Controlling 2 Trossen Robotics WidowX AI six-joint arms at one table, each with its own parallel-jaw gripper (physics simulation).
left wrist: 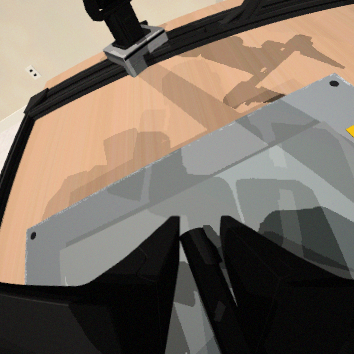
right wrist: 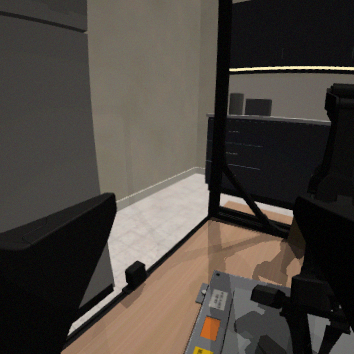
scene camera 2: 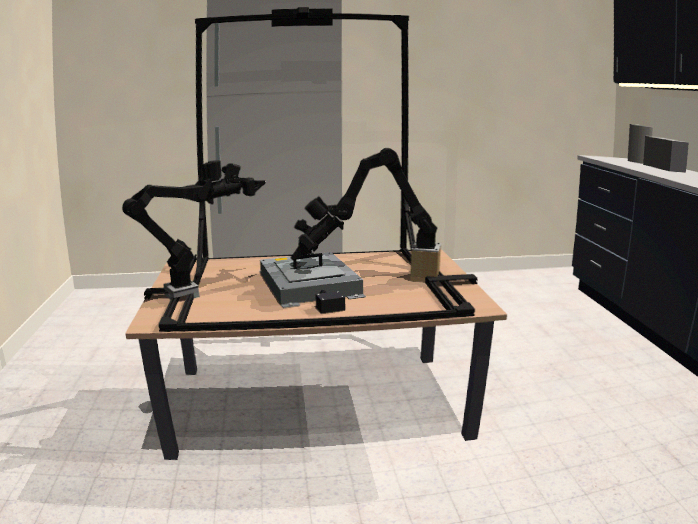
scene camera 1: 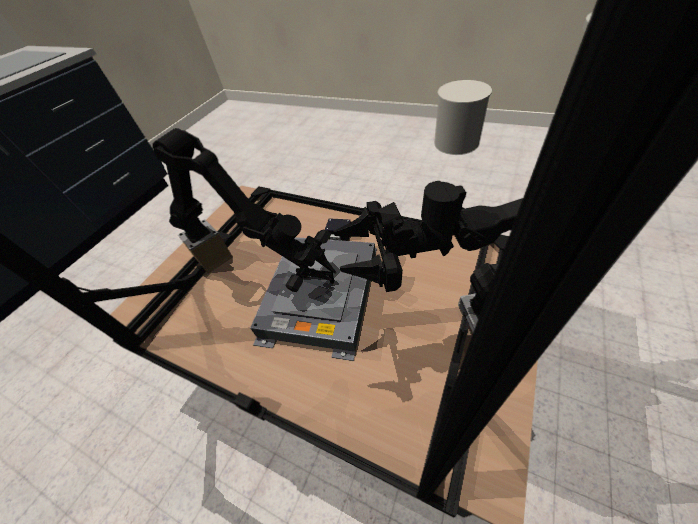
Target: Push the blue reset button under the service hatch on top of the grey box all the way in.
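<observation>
The grey box (scene camera 1: 262, 321) (scene camera 2: 307, 291) (left wrist: 210, 155) (right wrist: 223, 281) lies on the table. The service hatch (scene camera 1: 332, 307) (scene camera 2: 315, 274) (left wrist: 115, 235) lies flat on its top. My left gripper (scene camera 1: 332, 276) (scene camera 2: 294, 257) (left wrist: 199, 223) reaches down to the hatch. Its fingers stand close on both sides of the black hatch handle (scene camera 2: 321, 259) (left wrist: 205, 280), and it looks shut on it. My right gripper (scene camera 1: 336, 249) (scene camera 2: 263, 182) (right wrist: 206, 203) is open and empty, raised above the box. The blue reset button does not show in any view; the hatch covers the place under it.
A small black block (scene camera 1: 338, 225) (scene camera 2: 330, 301) stands on the table (scene camera 1: 304, 383) beside the grey box. Black frame rails run along the table edges. Orange (scene camera 1: 302, 326) (right wrist: 210, 328) and yellow (scene camera 1: 325, 328) labels are on the box top. In scene camera 1 the two grippers appear close together.
</observation>
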